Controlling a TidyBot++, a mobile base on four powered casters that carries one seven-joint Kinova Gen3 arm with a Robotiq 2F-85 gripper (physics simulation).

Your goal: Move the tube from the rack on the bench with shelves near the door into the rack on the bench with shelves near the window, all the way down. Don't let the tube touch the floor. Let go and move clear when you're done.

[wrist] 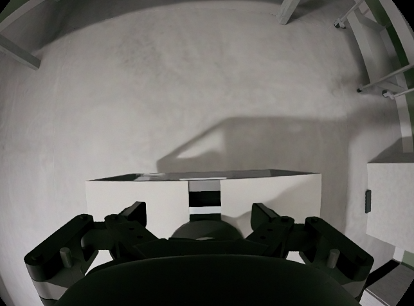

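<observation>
My gripper (pixel 198 214) is open, with its two fingers wide apart and nothing between them. It points down over a white box-like body with a dark slot, low in the wrist view. The tube does not show in this view. Neither rack shows, and no bench top with shelves can be made out.
The white box-like body (pixel 137 197) lies below the fingers, with grey floor (pixel 125 100) beyond it. A white cabinet (pixel 392 200) with a dark handle stands at the right. White legs (pixel 288 11) (pixel 20 52) stand at the top and upper left. Wheeled white frames are at the upper right.
</observation>
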